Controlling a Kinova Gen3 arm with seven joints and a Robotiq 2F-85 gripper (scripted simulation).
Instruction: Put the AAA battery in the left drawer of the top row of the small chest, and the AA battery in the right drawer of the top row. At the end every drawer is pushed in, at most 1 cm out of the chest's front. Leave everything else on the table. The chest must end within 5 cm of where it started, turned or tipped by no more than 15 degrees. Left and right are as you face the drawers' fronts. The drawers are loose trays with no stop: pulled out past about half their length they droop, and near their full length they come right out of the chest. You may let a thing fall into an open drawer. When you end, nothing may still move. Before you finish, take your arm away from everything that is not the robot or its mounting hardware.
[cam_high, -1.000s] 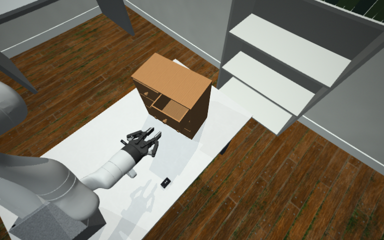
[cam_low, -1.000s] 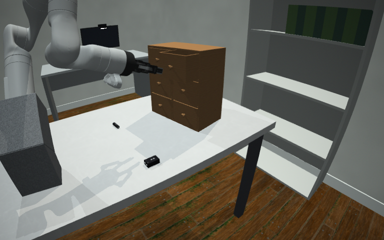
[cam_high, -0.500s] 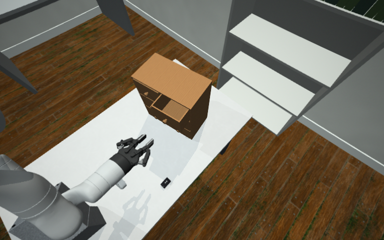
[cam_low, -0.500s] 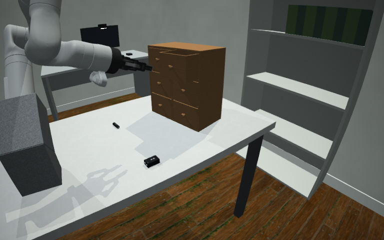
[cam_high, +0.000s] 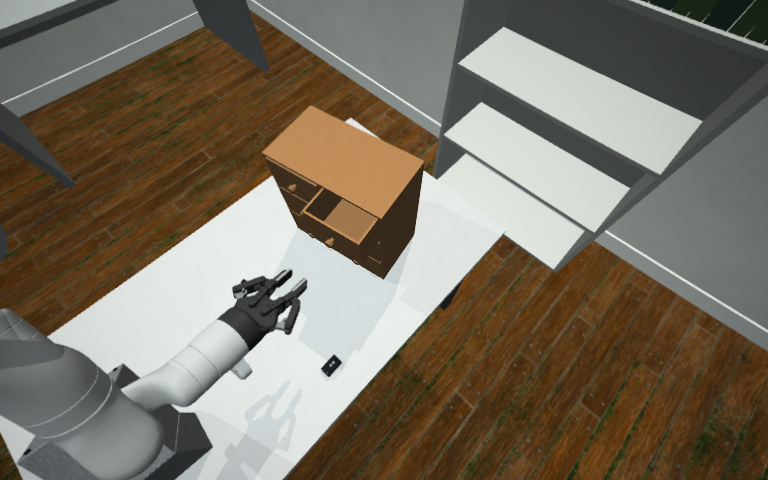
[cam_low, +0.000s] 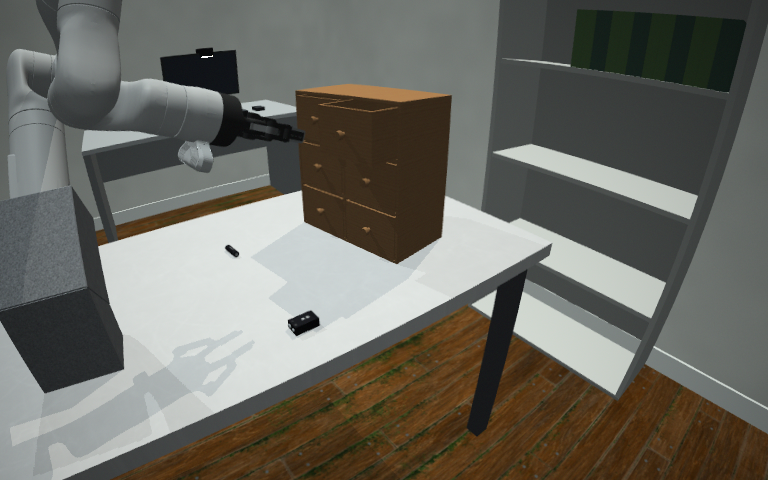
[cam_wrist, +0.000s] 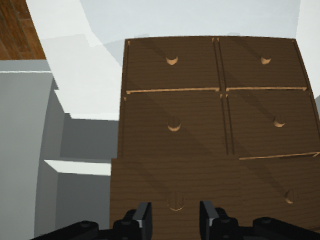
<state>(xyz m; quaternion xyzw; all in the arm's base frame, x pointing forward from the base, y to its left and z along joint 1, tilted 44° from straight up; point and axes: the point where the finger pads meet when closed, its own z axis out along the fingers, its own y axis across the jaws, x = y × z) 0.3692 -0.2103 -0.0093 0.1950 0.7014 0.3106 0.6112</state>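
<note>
Now: the black AA battery 290 mm below my hand, 220 mm to the left of it and 50 mm behind it. From my hand the other things lie so: blue AAA battery (240 mm ahead, 160 mm to the left, 70 mm below); black box (290 mm below, 100 mm to the right, 70 mm behind).
</note>
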